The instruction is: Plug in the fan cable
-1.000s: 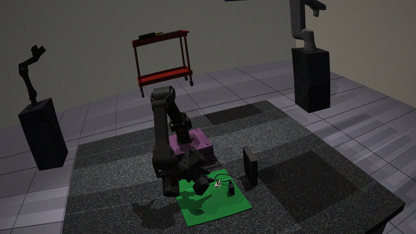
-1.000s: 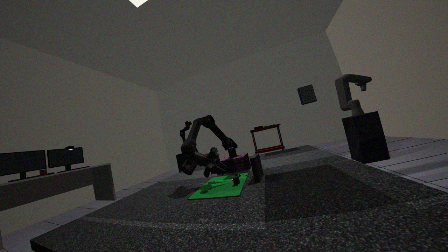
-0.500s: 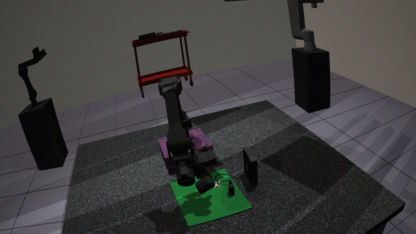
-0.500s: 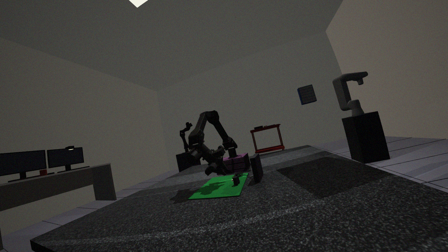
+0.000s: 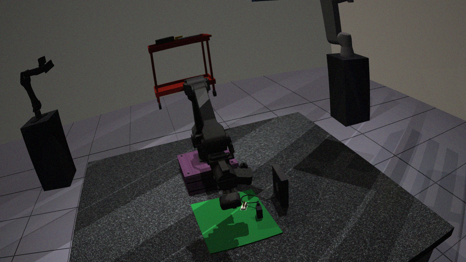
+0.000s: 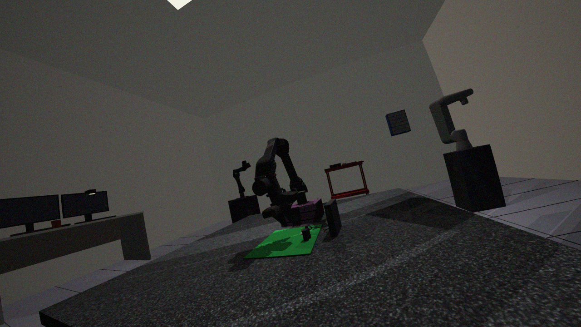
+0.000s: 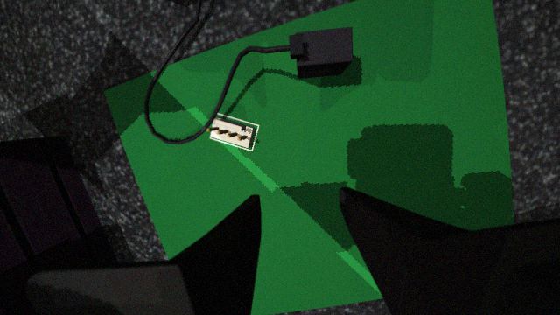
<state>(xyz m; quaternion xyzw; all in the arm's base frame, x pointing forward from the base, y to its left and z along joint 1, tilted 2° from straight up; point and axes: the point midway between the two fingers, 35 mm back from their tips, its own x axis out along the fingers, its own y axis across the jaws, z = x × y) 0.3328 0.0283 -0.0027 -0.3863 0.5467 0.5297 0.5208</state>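
The dark fan plug is 80 mm to the left of my gripper tip, 40 mm below it and 30 mm ahead of it. Round my gripper tip: white four-pin header (60 mm below, 50 mm behind, 40 mm to the left); then black fan (170 mm to the left, 40 mm behind); then green board (80 mm below, 10 mm to the right, 10 mm ahead).
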